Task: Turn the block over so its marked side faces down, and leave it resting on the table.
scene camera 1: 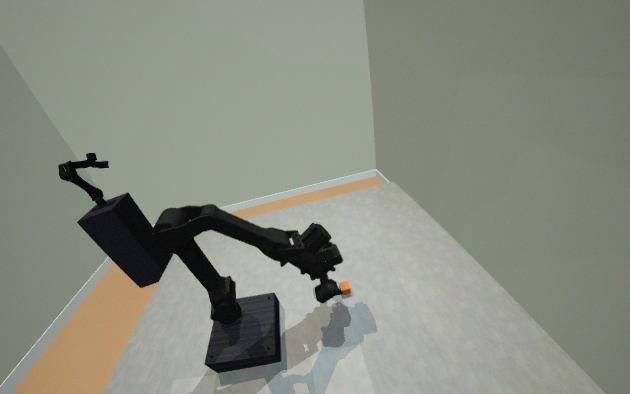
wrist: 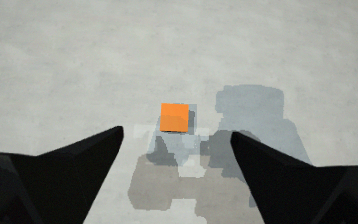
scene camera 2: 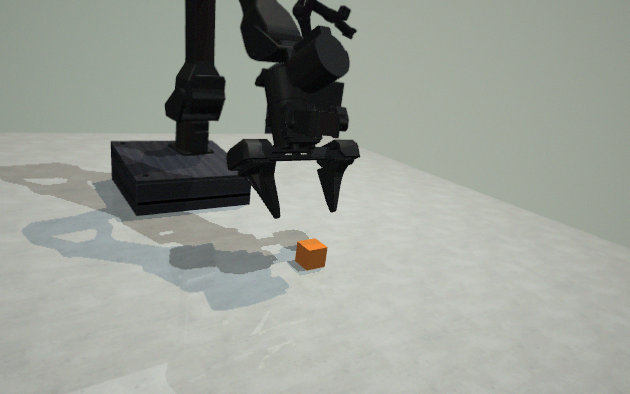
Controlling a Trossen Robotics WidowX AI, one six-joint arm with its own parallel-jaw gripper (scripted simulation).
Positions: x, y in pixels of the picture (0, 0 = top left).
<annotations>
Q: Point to an orange block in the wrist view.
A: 174, 117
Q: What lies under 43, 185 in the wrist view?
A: My gripper.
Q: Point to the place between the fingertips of my gripper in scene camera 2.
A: At 306, 215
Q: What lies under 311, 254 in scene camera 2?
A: An orange block.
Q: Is my gripper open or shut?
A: Open.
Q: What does my gripper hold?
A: Nothing.
</annotations>
